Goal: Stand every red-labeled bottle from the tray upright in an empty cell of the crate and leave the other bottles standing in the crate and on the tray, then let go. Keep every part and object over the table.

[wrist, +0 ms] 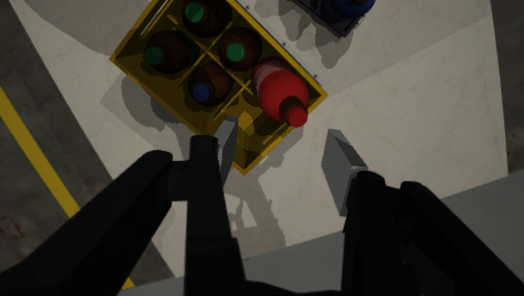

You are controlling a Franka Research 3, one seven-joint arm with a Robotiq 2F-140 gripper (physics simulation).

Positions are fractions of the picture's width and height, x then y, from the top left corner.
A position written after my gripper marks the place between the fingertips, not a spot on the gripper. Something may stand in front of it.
Note:
I see my gripper (0.54, 0.48), a red-labeled bottle (0.54, 0.32) and a blue bottle (0.40, 0.29).

